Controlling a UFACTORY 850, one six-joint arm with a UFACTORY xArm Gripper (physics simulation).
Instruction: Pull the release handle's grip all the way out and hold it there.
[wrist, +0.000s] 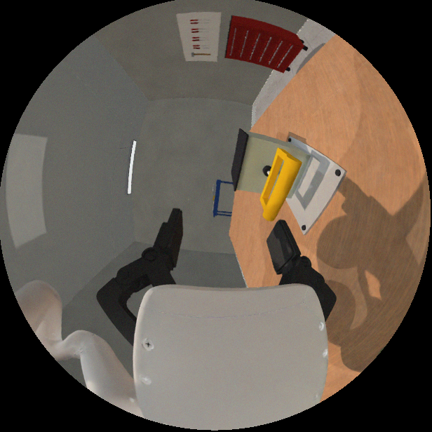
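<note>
The release handle's yellow grip (285, 181) is a bar with a slot, right of centre in the wrist view. It stands in front of a pale green-grey housing (252, 159) with a black edge plate, beside a light grey base plate (324, 199) with dark bolts on the table. My gripper (229, 226) is open, with nothing between its fingers. Its right finger shows just below the lower end of the grip; its left finger is well to the left, over the floor in this view. I cannot tell how far out the grip stands.
The wooden table (385, 130) fills the right side, with shadows of the arm on it. A blue frame (217, 199) stands on the floor beyond the table edge. A red slotted panel (265, 44) and a white tool chart (205, 36) show at the top. A white arm part shows at lower left.
</note>
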